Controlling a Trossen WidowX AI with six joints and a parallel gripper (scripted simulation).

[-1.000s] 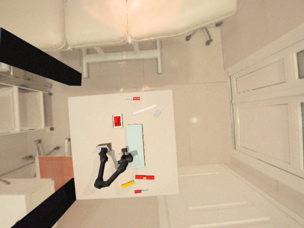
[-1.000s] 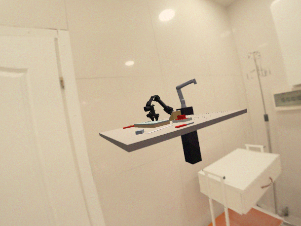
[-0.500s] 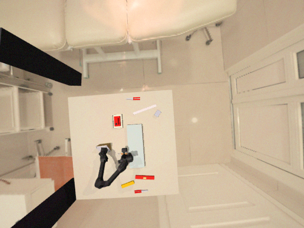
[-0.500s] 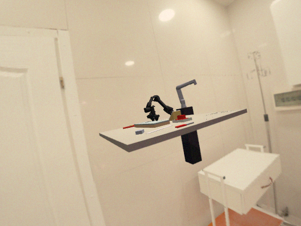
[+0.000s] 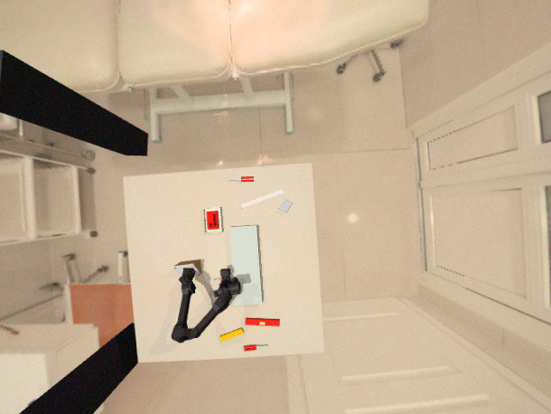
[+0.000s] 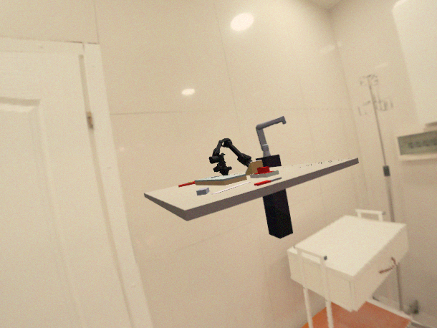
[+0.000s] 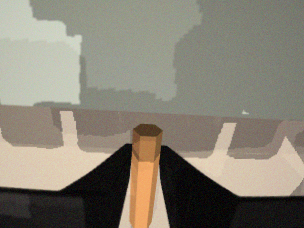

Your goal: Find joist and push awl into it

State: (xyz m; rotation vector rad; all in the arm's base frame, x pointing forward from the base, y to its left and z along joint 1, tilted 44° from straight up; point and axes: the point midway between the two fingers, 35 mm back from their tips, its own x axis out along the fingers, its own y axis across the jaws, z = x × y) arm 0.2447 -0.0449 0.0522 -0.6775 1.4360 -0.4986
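The awl is 60 mm behind my gripper tip and 10 mm to the right of it. From my gripper tip the other things lie so: yellow block: 380 mm to the right, 30 mm ahead, 10 mm above; stud finder: 380 mm to the left, 110 mm behind, 50 mm above; red level: 290 mm to the right, 240 mm ahead, 10 mm above.
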